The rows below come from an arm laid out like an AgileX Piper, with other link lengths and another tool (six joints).
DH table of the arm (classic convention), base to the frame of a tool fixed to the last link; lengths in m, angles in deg. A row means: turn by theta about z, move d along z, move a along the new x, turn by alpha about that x. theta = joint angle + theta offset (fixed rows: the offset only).
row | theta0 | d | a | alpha
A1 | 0 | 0.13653 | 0 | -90
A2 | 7.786 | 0 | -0.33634 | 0
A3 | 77.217 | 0 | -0.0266 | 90
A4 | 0 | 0.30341 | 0 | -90
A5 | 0 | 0 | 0 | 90
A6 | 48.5 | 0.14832 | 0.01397 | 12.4
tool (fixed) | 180 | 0.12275 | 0 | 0
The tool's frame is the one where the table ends.
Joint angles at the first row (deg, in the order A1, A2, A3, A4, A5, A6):
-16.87 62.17 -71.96 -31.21 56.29 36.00
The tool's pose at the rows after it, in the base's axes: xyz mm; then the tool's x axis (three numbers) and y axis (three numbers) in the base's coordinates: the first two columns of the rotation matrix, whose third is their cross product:
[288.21 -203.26 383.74 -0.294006 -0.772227 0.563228 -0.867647 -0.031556 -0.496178]
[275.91 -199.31 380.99 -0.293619 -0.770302 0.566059 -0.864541 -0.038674 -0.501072]
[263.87 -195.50 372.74 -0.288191 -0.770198 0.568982 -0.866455 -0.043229 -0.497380]
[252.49 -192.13 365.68 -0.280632 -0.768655 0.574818 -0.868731 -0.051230 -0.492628]
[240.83 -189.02 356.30 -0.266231 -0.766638 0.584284 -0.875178 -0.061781 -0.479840]
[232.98 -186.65 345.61 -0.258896 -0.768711 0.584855 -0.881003 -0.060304 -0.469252]
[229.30 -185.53 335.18 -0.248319 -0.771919 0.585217 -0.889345 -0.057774 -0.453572]
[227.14 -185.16 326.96 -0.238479 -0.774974 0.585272 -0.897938 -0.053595 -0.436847]
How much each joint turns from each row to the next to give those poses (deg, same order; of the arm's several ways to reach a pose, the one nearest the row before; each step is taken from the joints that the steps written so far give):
0.00 -2.64 2.12 0.76 -0.53 -1.00
0.00 -2.62 2.27 0.02 -0.23 -0.29
0.00 -2.49 2.78 0.01 -0.23 -0.22
0.00 -2.37 2.47 0.00 -0.14 -0.51
0.00 -2.31 2.61 0.00 0.00 -0.86
0.00 -1.49 2.22 0.00 0.00 -0.02
0.00 -0.51 1.59 -0.01 0.00 0.00
0.00 0.00 0.93 0.01 0.23 -0.03

